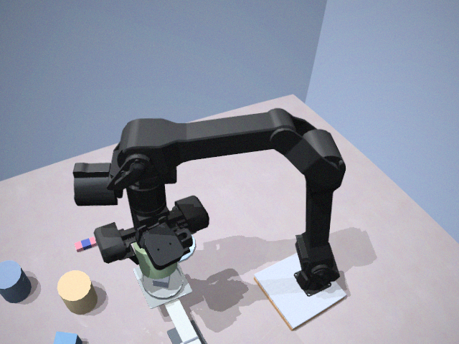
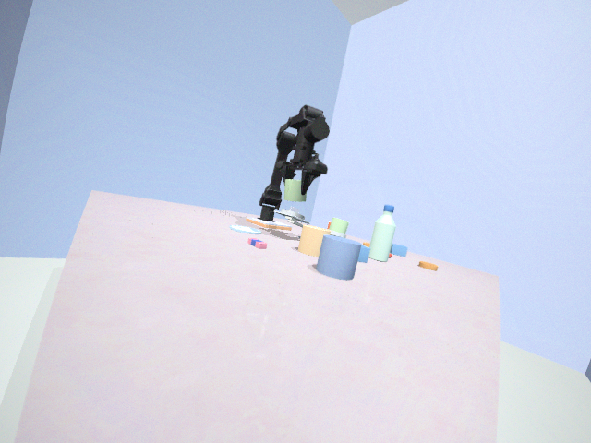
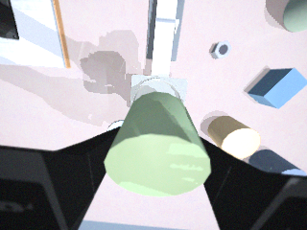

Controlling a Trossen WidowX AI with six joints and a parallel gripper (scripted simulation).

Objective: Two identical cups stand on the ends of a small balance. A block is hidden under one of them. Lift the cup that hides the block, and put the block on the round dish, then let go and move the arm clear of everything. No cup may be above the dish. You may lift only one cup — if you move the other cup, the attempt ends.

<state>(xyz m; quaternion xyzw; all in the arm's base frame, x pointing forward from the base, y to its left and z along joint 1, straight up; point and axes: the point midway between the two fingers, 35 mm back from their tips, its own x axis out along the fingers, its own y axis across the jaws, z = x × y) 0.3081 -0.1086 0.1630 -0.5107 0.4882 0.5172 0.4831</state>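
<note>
The pale lavender block is 6 cm below my gripper tip and 1 cm to the left of it. The rest, counted from my gripper tip: round light-blue dish (14 cm below, 11 cm to the right, 7 cm behind); pink-and-blue piece (18 cm to the right, 14 cm below, 13 cm ahead); tan cylinder (18 cm ahead, 11 cm below, 6 cm to the right).
</note>
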